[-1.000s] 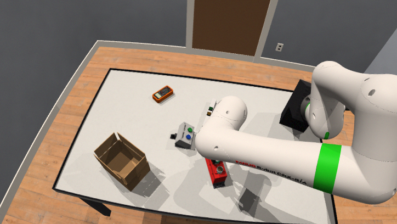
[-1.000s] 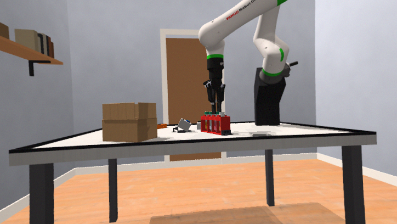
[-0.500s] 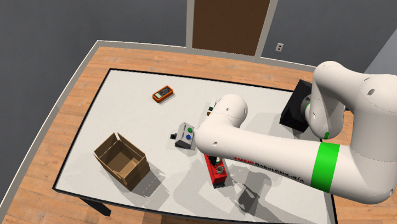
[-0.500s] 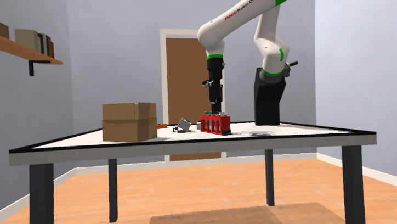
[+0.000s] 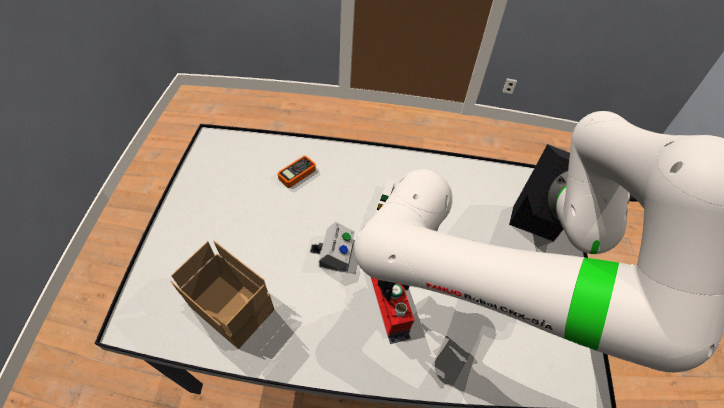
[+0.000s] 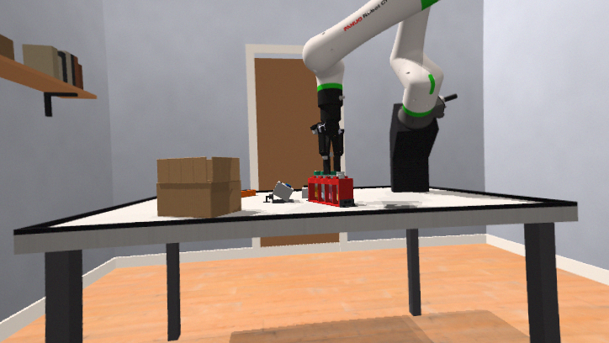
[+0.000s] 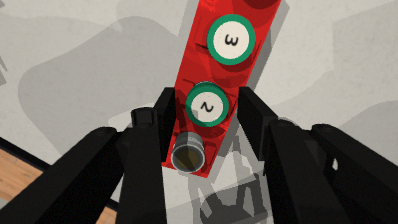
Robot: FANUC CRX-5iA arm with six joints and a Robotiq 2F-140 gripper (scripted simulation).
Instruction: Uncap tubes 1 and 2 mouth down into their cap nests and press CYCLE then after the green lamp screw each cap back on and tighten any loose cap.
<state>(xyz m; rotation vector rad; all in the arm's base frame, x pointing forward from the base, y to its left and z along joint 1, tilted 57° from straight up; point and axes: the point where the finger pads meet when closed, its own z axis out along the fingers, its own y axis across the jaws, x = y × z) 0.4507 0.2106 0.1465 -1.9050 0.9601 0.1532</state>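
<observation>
My gripper is now 3 cm above the cap 2. The rest, counted from my hand: blue key: 17 cm ahead, 12 cm to the right, 8 cm below; then cap 3: 2 cm ahead, 5 cm to the right, 3 cm below; then cap 4: 5 cm ahead, 9 cm to the right, 3 cm below.
</observation>
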